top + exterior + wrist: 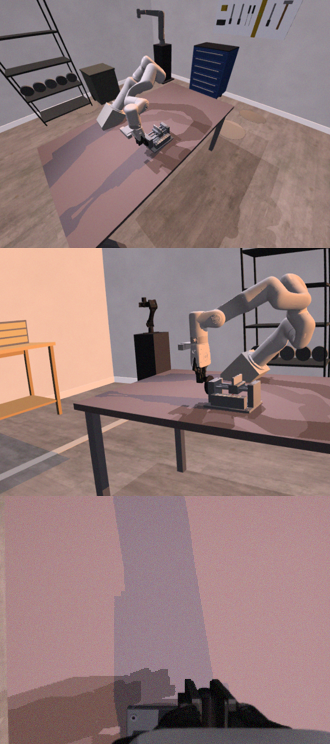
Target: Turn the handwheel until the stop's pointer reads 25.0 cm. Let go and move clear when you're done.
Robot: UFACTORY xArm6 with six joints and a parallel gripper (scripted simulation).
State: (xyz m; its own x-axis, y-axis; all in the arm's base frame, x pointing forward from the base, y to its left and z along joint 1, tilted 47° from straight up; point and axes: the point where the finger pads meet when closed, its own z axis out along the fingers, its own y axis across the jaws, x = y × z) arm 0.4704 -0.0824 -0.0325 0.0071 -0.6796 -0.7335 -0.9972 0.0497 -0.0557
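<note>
Now: hand 170 mm to the right of the sliding stop block, 10 mm short of it and 10 mm above it. Also, from my hand: black handwheel 20 mm to the left, 10 mm below.
</note>
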